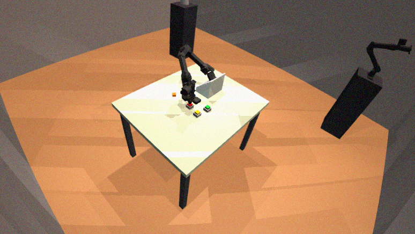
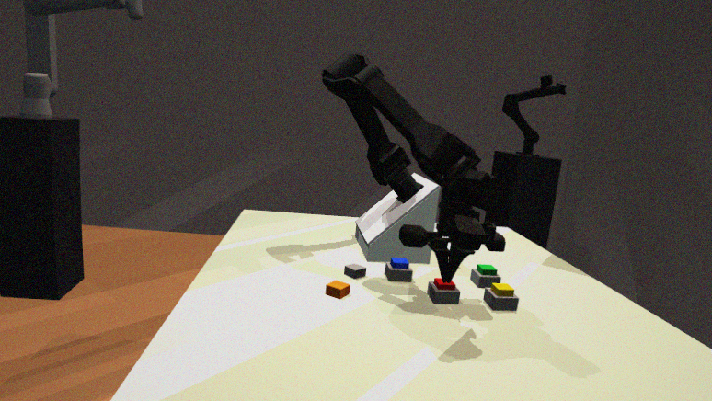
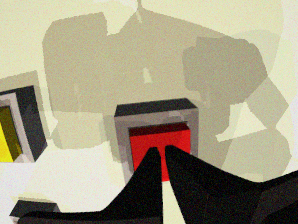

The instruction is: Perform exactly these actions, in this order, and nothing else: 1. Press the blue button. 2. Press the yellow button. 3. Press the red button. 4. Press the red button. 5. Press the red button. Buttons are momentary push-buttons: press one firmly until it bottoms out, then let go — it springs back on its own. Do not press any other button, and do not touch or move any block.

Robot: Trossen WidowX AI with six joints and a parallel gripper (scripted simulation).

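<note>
Right now the red button is 1 cm below my gripper tip. Round my gripper tip: blue button (11 cm behind, 6 cm to the right); then green button (8 cm behind, 13 cm to the left); then yellow button (2 cm ahead, 11 cm to the left).
</note>
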